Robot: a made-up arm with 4 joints.
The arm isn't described. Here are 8 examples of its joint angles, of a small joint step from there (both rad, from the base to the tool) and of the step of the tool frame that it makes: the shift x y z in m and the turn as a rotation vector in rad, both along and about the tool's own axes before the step.
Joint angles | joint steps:
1: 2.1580 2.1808 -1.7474 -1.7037 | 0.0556 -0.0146 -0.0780 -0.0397
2: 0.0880 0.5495 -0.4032 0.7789 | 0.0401 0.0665 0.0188 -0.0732
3: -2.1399 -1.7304 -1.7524 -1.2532 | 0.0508 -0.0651 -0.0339 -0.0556
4: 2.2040 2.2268 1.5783 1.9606 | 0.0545 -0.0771 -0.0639 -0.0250
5: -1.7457 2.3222 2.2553 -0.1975 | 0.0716 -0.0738 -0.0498 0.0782
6: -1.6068 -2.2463 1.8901 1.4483 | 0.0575 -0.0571 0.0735 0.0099
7: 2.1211 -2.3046 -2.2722 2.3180 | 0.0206 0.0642 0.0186 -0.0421
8: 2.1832 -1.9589 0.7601 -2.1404 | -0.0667 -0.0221 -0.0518 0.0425
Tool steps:
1: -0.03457 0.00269 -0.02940 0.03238 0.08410 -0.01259
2: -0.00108 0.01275 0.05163 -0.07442 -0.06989 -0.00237
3: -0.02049 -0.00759 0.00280 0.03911 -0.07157 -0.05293
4: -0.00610 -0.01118 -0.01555 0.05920 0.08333 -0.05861
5: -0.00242 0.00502 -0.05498 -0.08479 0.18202 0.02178
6: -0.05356 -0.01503 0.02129 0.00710 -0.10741 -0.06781
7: -0.00603 -0.01068 -0.00908 0.06145 -0.07641 -0.02291
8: -0.04056 0.01761 -0.04008 0.01859 0.15575 0.02857
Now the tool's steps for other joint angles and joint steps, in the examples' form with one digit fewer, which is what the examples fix.
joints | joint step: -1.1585 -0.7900 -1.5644 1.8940 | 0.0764 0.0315 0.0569 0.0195
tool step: -0.0099 -0.0018 -0.0186 0.0615 -0.0908 -0.0141
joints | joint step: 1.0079 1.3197 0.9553 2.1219 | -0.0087 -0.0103 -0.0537 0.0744
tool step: -0.0027 -0.0003 -0.0280 0.0105 0.1197 -0.0014
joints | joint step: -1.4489 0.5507 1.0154 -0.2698 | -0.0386 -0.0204 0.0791 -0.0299
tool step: -0.0179 -0.0225 0.0637 -0.0123 -0.1288 -0.0369
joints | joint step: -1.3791 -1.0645 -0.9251 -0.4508 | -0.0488 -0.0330 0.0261 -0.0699
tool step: 0.0023 -0.0082 -0.0023 0.0345 -0.0529 -0.0205
